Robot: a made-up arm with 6 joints. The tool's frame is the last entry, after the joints.
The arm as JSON. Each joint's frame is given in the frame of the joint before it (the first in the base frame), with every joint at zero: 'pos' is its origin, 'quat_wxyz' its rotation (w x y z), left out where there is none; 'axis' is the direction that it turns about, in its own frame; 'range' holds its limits. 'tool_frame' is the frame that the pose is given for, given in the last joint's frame.
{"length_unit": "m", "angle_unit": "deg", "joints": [
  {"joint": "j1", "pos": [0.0, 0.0, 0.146], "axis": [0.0, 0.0, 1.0], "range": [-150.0, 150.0]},
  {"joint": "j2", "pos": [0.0, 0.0, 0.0], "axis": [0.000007, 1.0, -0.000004], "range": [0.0, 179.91]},
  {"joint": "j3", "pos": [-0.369, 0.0, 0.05], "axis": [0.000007, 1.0, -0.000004], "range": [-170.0, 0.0]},
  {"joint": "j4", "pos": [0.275, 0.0, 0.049], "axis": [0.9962, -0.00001, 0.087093], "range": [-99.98, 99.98]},
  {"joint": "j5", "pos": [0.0, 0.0, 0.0], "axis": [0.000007, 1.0, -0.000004], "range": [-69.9, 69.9]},
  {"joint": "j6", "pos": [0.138, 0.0, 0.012], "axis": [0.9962, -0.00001, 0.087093], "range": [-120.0, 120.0]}
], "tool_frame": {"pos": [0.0, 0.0, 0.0], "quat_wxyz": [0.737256, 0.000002, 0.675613, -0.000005]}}
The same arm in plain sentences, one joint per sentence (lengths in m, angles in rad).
The arm has six revolute joints in a row. What follows holds with every joint at zero, and every direction is one of the base frame's.
The first joint lies 0.146 m along +z from the base frame's origin and rotates about +z, from -2.618 to 2.618 rad.
The second joint lies at the same point as the first joint and rotates about +y, from 0 to 3.14 rad.
The third joint lies 0.369 m along -x and 0.05 m along +z from the second joint and rotates about +y, from -2.9671 to 0 rad.
The fourth joint lies 0.275 m along +x and 0.049 m along +z from the third joint and rotates about the direction (0.9962, 0, 0.0871), from -1.745 to 1.745 rad.
The fifth joint lies at the same point as the fourth joint and rotates about +y, from -1.22 to 1.22 rad.
The sixth joint lies 0.138 m along +x and 0.012 m along +z from the fifth joint and rotates about the direction (0.9962, 0, 0.0871), from -2.0944 to 2.0944 rad.
The tool frame, which is the frame that the pose is given for, lies at the same point as the sixth joint; its axes are the base frame's turned by roll 0, pitch 1.4836 and yaw -0.0001 rad (as in URDF: about the fixed x, then y, then z).

